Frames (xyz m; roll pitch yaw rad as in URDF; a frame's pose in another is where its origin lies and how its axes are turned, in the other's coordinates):
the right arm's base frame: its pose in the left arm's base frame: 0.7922 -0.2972 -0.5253 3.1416 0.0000 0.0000
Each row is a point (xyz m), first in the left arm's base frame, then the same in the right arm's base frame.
Working: the left arm's base frame: its pose in the right arm's base frame: -0.7922 -0.2972 -0.5253 3.1416 0.0000 0.0000

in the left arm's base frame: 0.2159 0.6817 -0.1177
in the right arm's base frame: -0.5763 -0.9789 -0.4076
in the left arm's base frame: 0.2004 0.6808 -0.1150
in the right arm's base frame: -0.5918 -0.9780 -0.4103
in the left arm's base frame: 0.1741 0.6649 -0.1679
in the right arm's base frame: -0.6181 -0.9621 -0.3574
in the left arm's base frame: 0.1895 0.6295 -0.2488
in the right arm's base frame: -0.6027 -0.9267 -0.2765
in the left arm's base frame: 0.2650 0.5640 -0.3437
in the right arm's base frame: -0.5272 -0.8612 -0.1816
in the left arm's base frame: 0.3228 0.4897 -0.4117
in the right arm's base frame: -0.4694 -0.7869 -0.1136
